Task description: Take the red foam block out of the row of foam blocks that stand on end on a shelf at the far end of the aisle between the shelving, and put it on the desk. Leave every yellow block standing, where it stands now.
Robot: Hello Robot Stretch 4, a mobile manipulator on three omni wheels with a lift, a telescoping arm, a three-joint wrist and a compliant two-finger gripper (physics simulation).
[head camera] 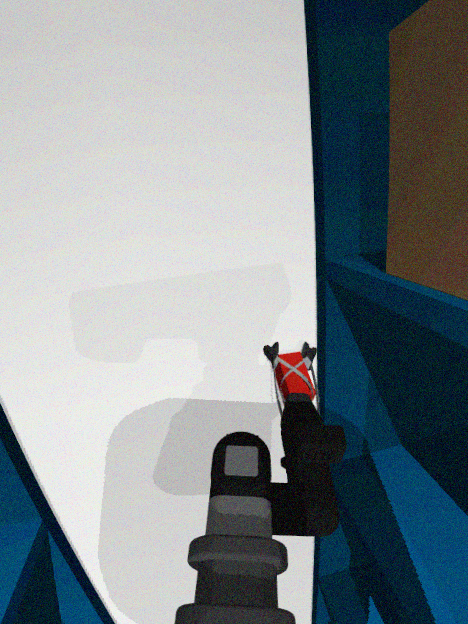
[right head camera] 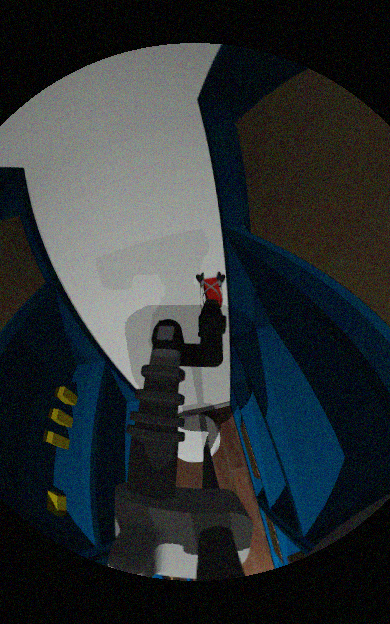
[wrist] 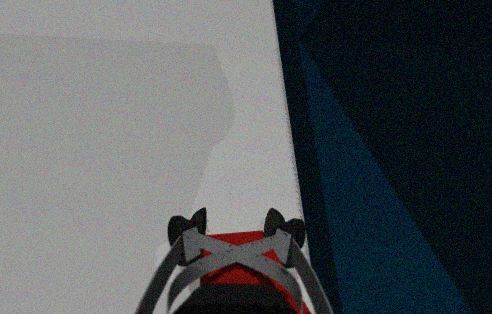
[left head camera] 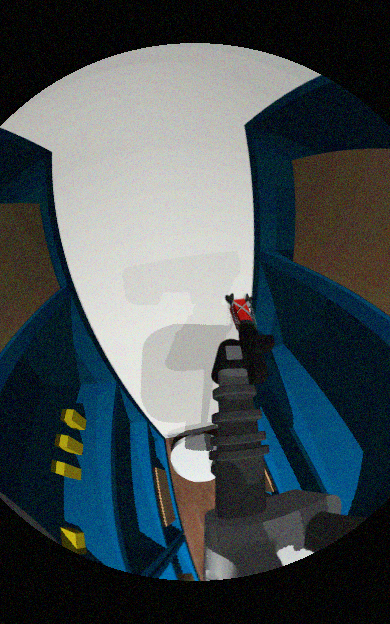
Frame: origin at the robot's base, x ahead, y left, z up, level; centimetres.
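Seen in the pictures: gripper, between the fingertips: [head camera: 290, 344] [right head camera: 210, 273] [wrist: 241, 225] [left head camera: 238, 294]; robot's base, origin of its link: [right head camera: 194, 436] [left head camera: 197, 455].
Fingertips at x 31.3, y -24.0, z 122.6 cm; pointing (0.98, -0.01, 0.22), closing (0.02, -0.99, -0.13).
Offsets run from my fingertips to a thing's top centre. Level surfaces: height alone.
The red foam block {dx -5.2, dy +0.2, dz -0.3 cm} [head camera: 297, 387] [left head camera: 243, 316] [right head camera: 214, 296] [wrist: 237, 276] is between my gripper's fingers, partly hidden by the crossing grey straps. My gripper [head camera: 290, 350] [left head camera: 239, 298] [right head camera: 210, 276] [wrist: 241, 225] is shut on it, close to the right-hand shelving. The yellow blocks stand in a row on the left-hand shelf, with a wider gap before the nearest one. In the left head view they are a far one {dx -42.5, dy +62.6, dz -19.7 cm} [left head camera: 75, 419], two middle ones {dx -52.9, dy +60.1, dz -19.7 cm} [left head camera: 69, 444] {dx -62.7, dy +57.7, dz -19.7 cm} [left head camera: 66, 470] and a near one [left head camera: 73, 540]. I cannot make out the desk for certain.
Blue shelving [head camera: 423, 483] [left head camera: 320, 395] [right head camera: 300, 400] rises close on my right, and more blue shelving [left head camera: 95, 450] on my left. A large pale surface [head camera: 151, 151] [wrist: 100, 125] carries my shadow. A white round shape [left head camera: 190, 465] lies over the brown floor {dz -127.7 cm} [left head camera: 192, 510].
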